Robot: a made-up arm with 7 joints.
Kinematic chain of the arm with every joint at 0, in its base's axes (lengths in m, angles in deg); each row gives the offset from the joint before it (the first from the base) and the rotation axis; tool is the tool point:
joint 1: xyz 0 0.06 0 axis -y
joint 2: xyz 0 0.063 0 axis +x
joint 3: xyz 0 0 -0.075 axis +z
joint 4: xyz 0 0 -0.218 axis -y
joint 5: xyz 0 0 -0.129 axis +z
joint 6: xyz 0 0 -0.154 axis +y
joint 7: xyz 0 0 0 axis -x
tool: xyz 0 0 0
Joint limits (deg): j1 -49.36..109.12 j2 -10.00..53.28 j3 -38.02..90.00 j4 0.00..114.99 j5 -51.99..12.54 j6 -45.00..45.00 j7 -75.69..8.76
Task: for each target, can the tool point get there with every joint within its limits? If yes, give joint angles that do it. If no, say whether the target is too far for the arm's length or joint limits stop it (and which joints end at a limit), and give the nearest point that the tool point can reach.
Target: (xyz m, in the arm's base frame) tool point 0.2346 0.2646 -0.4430
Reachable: yes | joints 13.71 -4.66 55.77 50.53 6.74 -33.40 -46.13
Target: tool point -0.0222 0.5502 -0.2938
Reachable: yes | joints -35.30 40.45 46.74 51.44 -15.75 -31.27 -26.46
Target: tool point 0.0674 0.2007 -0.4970
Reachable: yes | joints -20.07 5.95 7.63 56.47 -33.37 9.08 -26.25
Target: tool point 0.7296 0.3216 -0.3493
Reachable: no: too far | nearest point 0.5045 0.2603 -0.2416 | short by 0.257 m
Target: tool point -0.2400 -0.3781 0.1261
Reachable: no: joint limits stop it (at a limit: joint 1, joint 2, joint 3, joint 4) | nearest point 0.0693 -0.0627 0.2379 | short by 0.456 m
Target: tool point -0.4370 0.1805 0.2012
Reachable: no: joint limits stop it (at a limit: joint 1, joint 2, joint 4) | nearest point -0.0962 0.3669 0.1647 | short by 0.390 m
